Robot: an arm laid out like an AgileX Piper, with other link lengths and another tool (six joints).
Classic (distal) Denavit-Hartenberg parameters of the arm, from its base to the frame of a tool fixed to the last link. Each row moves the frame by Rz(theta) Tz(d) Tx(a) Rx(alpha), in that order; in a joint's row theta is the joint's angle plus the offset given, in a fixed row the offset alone. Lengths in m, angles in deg.
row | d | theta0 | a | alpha
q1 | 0.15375 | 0 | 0 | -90
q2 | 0 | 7.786 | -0.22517 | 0
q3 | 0 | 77.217 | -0.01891 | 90
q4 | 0.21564 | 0 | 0 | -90
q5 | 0 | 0 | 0 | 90
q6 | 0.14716 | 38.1 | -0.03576 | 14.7
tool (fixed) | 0.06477 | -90 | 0 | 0
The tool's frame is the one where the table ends.
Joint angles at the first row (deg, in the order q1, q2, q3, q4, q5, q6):
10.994, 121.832, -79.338, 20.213, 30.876, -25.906
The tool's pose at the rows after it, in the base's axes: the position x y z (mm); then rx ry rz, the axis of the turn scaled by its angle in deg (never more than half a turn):
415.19, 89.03, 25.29, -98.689, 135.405, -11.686
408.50, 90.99, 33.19, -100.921, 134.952, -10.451
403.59, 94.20, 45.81, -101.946, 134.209, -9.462
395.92, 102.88, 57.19, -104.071, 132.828, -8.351
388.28, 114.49, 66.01, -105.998, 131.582, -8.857
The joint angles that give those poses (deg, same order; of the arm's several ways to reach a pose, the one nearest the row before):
10.994, 121.250, -79.338, 19.997, 33.315, -25.907
10.994, 119.506, -79.337, 19.669, 36.514, -26.286
11.149, 117.202, -79.337, 19.668, 39.248, -26.284
12.188, 114.966, -79.216, 19.554, 41.966, -26.160
14.480, 113.037, -78.784, 17.893, 43.155, -24.032

